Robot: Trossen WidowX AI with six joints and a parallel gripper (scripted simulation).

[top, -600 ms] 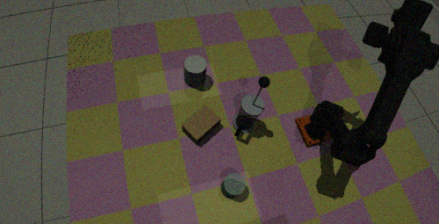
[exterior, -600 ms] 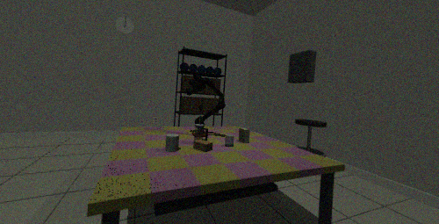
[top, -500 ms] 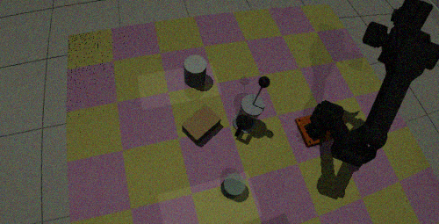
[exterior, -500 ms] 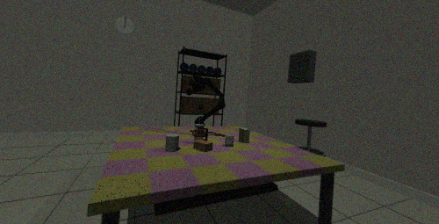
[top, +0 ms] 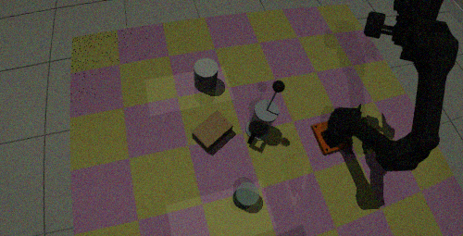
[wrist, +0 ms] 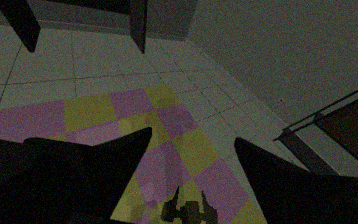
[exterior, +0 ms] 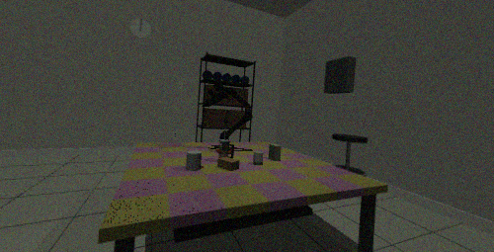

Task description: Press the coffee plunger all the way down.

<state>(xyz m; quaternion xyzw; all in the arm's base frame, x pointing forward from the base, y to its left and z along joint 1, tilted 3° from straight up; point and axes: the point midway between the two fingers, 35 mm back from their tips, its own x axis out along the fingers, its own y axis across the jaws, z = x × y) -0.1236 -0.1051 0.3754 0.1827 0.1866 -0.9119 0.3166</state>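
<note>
My gripper tip is 390 mm short of the coffee press, 10 mm to the right of it and 240 mm above it. The rest, counted from my gripper tip: tan box: 520 mm ahead, 40 mm to the right, 340 mm below; then pale cup: 520 mm ahead, 180 mm to the left, 330 mm below.
</note>
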